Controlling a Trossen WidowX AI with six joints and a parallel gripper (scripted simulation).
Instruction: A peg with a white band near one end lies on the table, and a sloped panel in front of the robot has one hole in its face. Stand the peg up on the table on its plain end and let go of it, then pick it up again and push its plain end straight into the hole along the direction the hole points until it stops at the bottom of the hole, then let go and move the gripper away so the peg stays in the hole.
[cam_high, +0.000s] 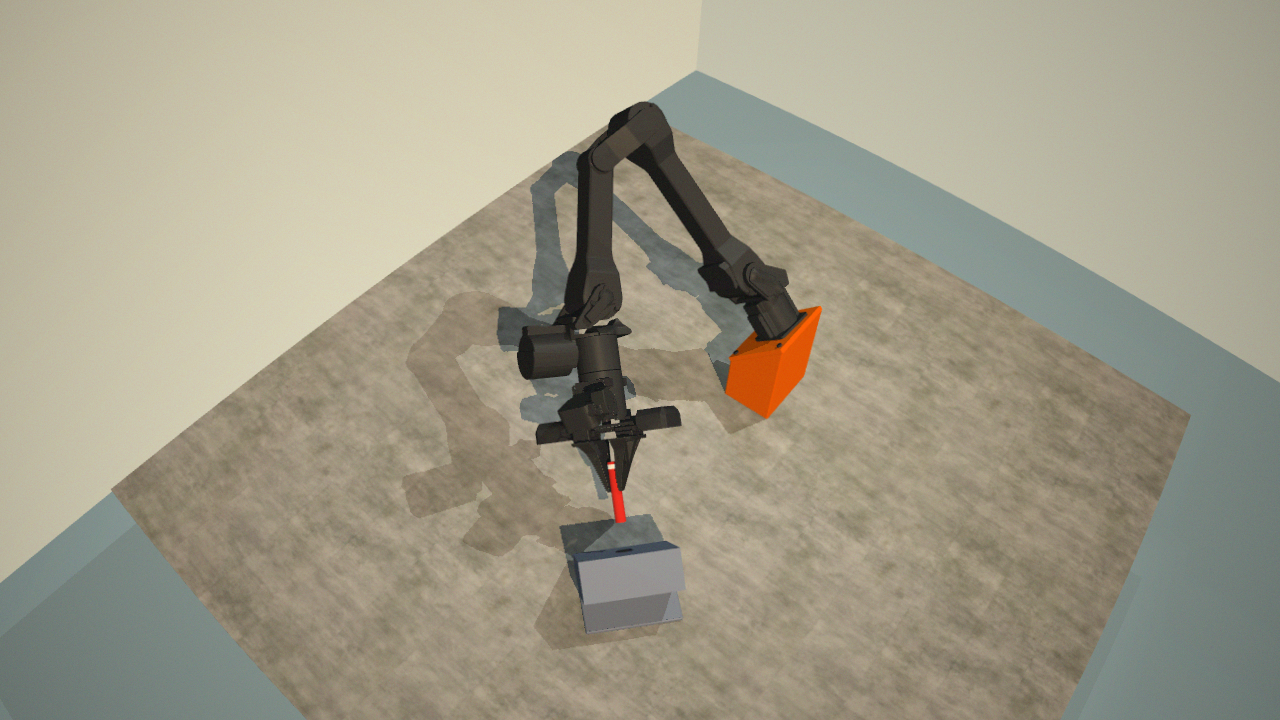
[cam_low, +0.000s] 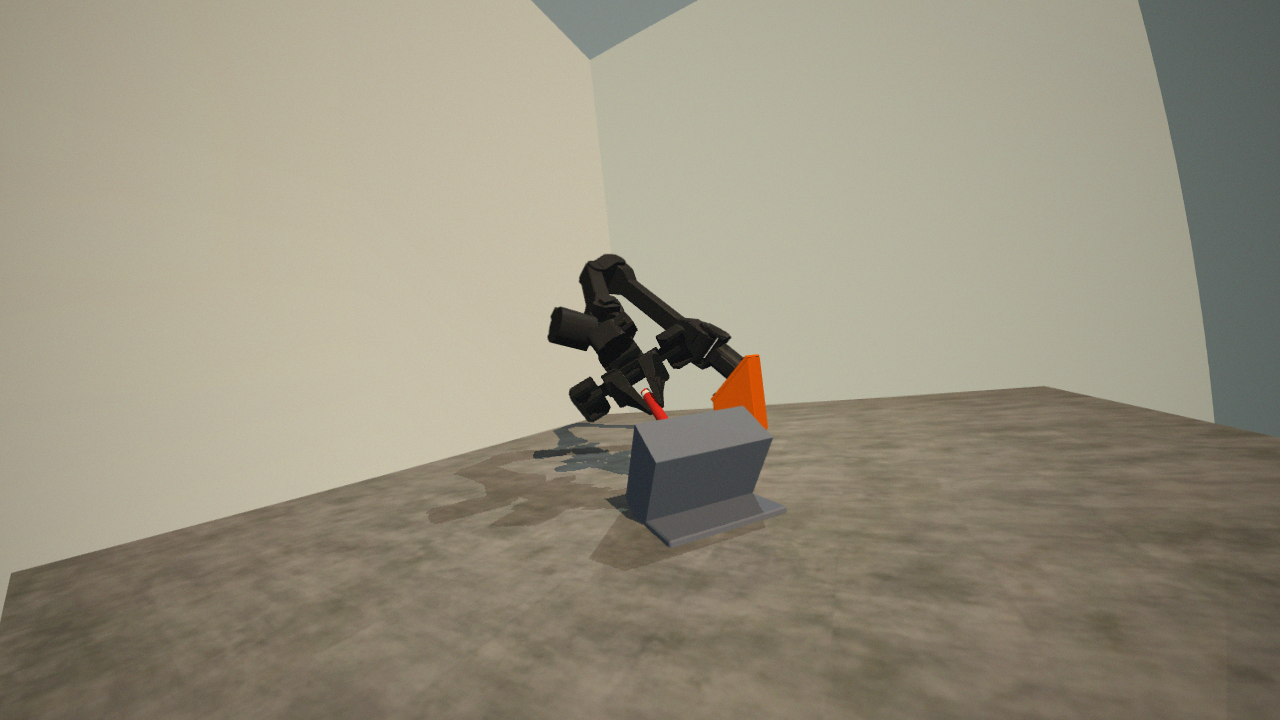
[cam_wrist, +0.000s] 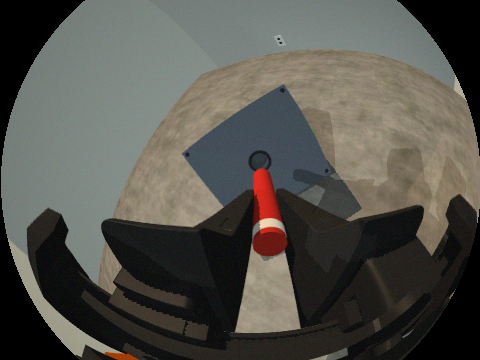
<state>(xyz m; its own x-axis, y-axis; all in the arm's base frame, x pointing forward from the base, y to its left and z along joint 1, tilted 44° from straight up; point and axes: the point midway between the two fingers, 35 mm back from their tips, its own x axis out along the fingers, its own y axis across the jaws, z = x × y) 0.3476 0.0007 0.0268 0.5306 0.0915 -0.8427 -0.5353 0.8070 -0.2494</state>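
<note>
Now: gripper tip 5 cm short of the grey sloped panel, 7 cm to the right of it and 6 cm above it. Round my gripper tip: grey foot plate 7 cm ahead, 9 cm to the left, 10 cm below; red peg 1 cm behind, 1 cm to the right, 1 cm above.
</note>
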